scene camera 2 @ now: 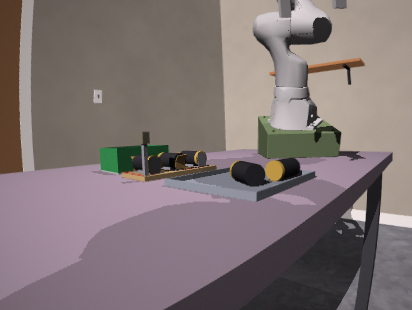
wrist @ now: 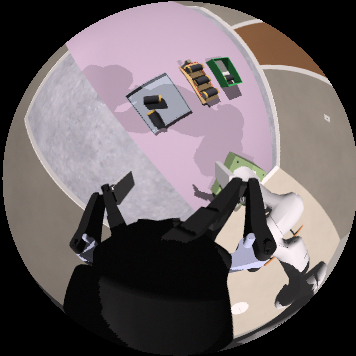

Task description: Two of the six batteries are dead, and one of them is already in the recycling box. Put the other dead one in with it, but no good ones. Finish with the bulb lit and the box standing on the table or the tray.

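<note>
My gripper [wrist: 171, 172] is open and empty, high above the table and away from the batteries. Two black batteries with gold ends lie on the grey tray [scene camera 2: 212, 191] [wrist: 172, 87]: one battery [scene camera 2: 248, 173] [wrist: 152, 100] and another battery [scene camera 2: 284, 170] [wrist: 156, 119]. Three batteries [scene camera 2: 192, 157] [wrist: 201, 80] sit in a row on the wooden holder board [wrist: 192, 85]. A post with a dark block [scene camera 2: 145, 137] stands at its end; I cannot tell whether a bulb is lit. The green box [scene camera 2: 112, 159] [wrist: 214, 74] stands upright on the table behind the board, with a dark battery [wrist: 229, 78] inside.
The purple table [scene camera 2: 150, 250] [wrist: 135, 40] holds everything. The arm's green base block [scene camera 2: 300, 142] [wrist: 232, 160] stands at the table's far end in the scene view. A wooden wall shelf [scene camera 2: 335, 65] is behind the arm. The tray lies between the board and the table's long edge.
</note>
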